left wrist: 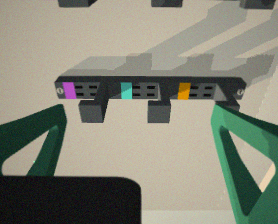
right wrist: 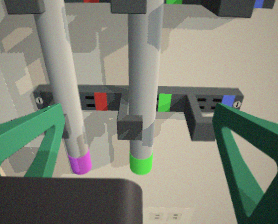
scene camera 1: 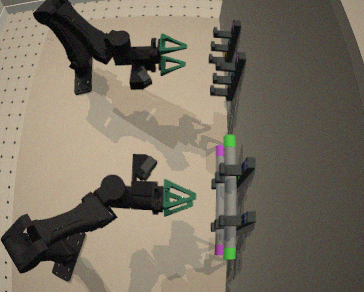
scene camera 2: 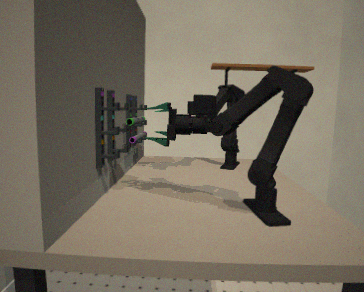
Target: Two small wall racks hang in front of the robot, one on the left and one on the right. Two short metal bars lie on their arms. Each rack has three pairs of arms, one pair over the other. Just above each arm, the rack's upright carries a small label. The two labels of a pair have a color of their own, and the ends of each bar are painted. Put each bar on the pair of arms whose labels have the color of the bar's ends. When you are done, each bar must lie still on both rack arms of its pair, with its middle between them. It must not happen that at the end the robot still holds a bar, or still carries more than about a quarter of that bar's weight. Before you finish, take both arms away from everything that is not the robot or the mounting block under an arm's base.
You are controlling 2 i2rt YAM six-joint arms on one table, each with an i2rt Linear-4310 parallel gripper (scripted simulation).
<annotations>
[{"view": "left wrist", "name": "left gripper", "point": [138, 112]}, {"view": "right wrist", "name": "right gripper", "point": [138, 112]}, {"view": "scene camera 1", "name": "green-ended bar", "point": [230, 208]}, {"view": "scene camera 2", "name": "left gripper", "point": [145, 123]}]
</annotations>
